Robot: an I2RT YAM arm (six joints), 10 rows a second.
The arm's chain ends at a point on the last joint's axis. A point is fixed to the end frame.
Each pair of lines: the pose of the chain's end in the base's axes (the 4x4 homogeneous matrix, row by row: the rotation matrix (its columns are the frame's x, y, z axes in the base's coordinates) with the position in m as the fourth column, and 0 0 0 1 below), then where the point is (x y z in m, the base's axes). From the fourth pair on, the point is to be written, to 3 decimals.
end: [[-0.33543, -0.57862, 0.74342, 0.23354], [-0.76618, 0.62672, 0.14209, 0.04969], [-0.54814, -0.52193, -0.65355, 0.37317], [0, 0, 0, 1]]
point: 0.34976 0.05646 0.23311
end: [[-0.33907, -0.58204, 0.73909, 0.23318], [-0.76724, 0.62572, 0.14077, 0.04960], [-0.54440, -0.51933, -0.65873, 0.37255], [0, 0, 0, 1]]
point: 0.34847 0.05609 0.23171
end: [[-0.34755, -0.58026, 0.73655, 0.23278], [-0.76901, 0.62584, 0.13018, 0.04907], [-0.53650, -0.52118, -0.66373, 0.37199], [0, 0, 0, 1]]
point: 0.34736 0.05361 0.23049
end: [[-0.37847, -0.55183, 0.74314, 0.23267], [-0.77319, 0.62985, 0.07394, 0.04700], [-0.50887, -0.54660, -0.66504, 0.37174], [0, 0, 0, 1]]
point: 0.348 0.041 0.231
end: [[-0.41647, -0.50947, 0.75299, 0.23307], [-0.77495, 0.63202, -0.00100, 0.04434], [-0.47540, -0.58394, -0.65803, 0.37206], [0, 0, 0, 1]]
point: 0.349 0.025 0.233
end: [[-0.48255, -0.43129, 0.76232, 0.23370], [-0.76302, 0.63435, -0.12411, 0.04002], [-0.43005, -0.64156, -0.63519, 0.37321], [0, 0, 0, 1]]
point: 0.350 -0.001 0.239
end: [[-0.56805, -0.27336, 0.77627, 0.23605], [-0.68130, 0.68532, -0.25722, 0.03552], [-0.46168, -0.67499, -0.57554, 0.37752], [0, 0, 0, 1]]
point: 0.354 -0.026 0.253
